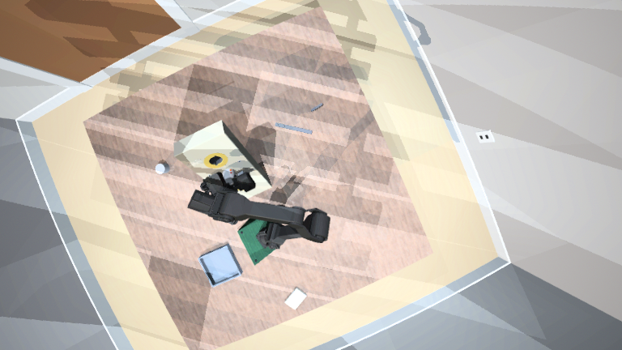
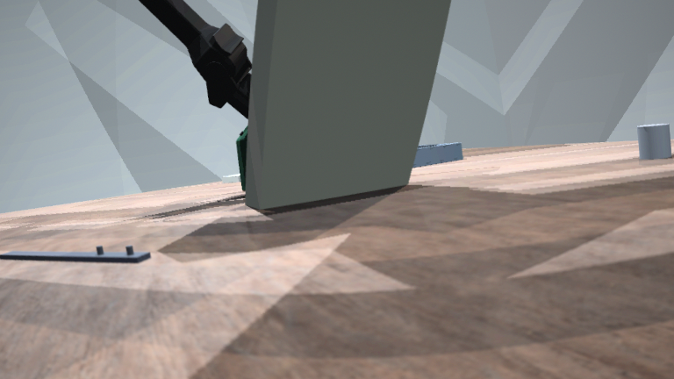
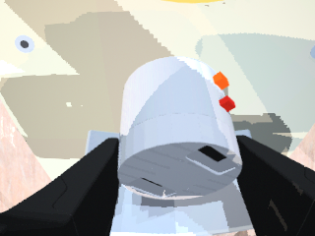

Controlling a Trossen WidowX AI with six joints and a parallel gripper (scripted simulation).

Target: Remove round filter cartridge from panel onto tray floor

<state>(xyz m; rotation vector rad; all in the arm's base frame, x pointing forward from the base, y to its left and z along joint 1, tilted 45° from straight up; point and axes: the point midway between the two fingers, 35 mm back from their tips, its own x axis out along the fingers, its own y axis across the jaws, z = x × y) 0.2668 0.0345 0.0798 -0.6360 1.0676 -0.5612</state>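
My gripper tip is now 4 cm short of the pale service panel, 3 cm above it and 1 cm to the left of it. The rest, counted from my gripper tip: round filter cartridge: right at my gripper tip; then blue-grey tray: 32 cm to the left, 30 cm behind, 19 cm below; then short strip: 44 cm to the right, 20 cm below, 8 cm ahead.
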